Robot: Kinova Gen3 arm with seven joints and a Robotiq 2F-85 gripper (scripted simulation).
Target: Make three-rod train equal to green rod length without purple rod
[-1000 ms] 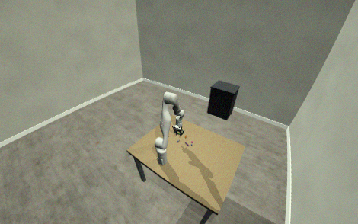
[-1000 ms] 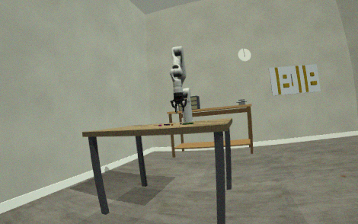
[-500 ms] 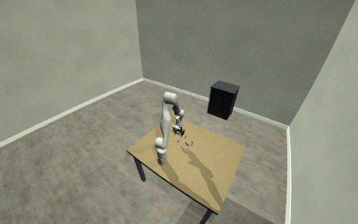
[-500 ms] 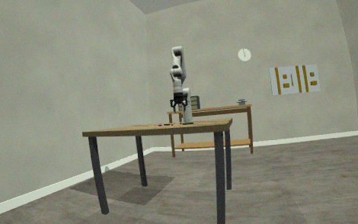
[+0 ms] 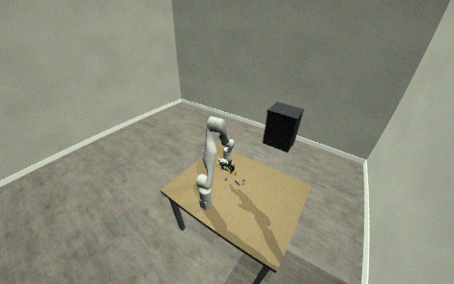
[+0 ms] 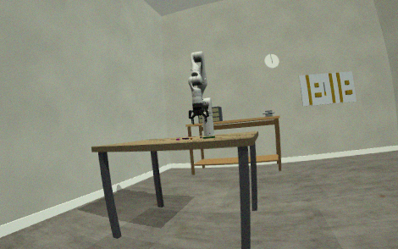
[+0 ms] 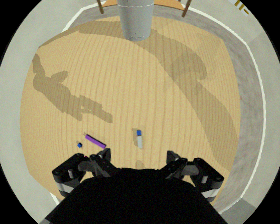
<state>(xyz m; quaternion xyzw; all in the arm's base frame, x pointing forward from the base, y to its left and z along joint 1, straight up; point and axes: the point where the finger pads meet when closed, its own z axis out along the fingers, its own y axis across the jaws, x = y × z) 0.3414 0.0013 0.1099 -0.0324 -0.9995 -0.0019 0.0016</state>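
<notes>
Now: the orange rod 100 mm ahead of my hand, 40 mm to the right of it and 100 mm below it. From my hand the other things lie so: green rod 100 mm ahead, 80 mm to the left, 100 mm below; then grey rod 100 mm below; then purple rod 110 mm to the right, 100 mm below.
</notes>
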